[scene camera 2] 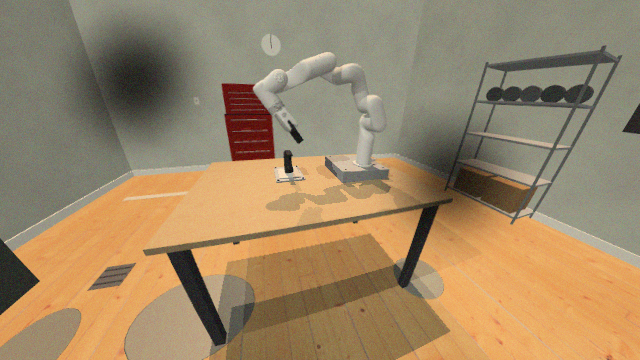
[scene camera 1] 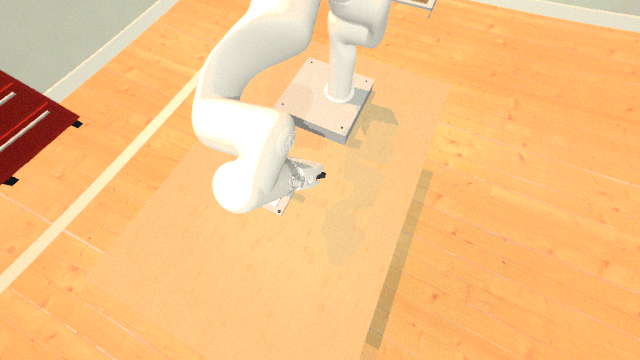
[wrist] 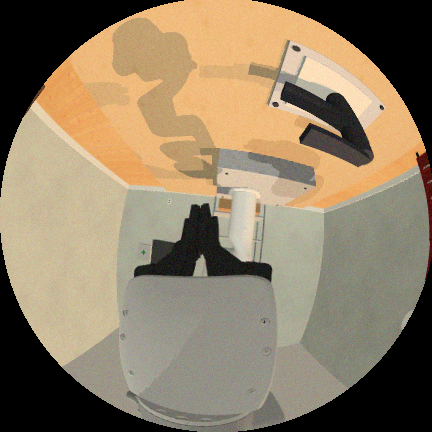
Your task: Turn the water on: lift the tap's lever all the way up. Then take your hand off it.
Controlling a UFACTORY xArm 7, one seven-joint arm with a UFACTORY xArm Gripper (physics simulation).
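Places are measured from the arm's base along level axes (x ahead, y left, z up), in centimetres.
Pixels of known places: gripper, between the fingertips: (scene camera 2: pixel 300 142) (wrist: pixel 202 213); arm's base, origin of its link: (scene camera 2: pixel 362 164) (scene camera 1: pixel 338 92) (wrist: pixel 244 192).
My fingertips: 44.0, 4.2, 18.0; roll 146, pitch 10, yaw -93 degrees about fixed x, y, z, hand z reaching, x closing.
For each thing: its top centre in the pictures, then the offset to it from my fingertips, as dx, dy, dz. "spot": a spot on its surface instead. Level surfaces: height alone.
- black tap, a spot on its surface: (wrist: pixel 356 132) spot: +3.1, -19.8, -12.7
- white base plate, centre of its top: (wrist: pixel 335 100) (scene camera 1: pixel 263 182) (scene camera 2: pixel 288 172) +1.2, -21.2, -23.4
- spout, centre of its top: (wrist: pixel 320 114) +2.2, -14.2, -14.7
- table, height of its surface: dz -24.6
The black tap (scene camera 2: pixel 288 162) (wrist: pixel 356 132) stands upright on a white base plate (scene camera 1: pixel 284 205) (scene camera 2: pixel 296 176) (wrist: pixel 289 62). In scene camera 1 the arm hides the tap. In the wrist view its lever (wrist: pixel 332 144) sticks out from the top of the column, on the same side as the spout (wrist: pixel 307 101), with a gap between them. The lever's exact tilt is hard to tell. My gripper (scene camera 1: pixel 322 175) (scene camera 2: pixel 300 141) (wrist: pixel 202 213) is shut and empty. It hangs above the tap, off toward the robot base, with visible space between its fingertips and the lever.
The robot base (scene camera 1: pixel 320 97) (scene camera 2: pixel 365 174) (wrist: pixel 265 182) stands on the table (scene camera 1: pixel 240 280) (scene camera 2: pixel 225 205) beside the tap plate. My arm arches above the table. A red cabinet (scene camera 2: pixel 250 137) and a shelf rack (scene camera 2: pixel 555 61) stand away from the table.
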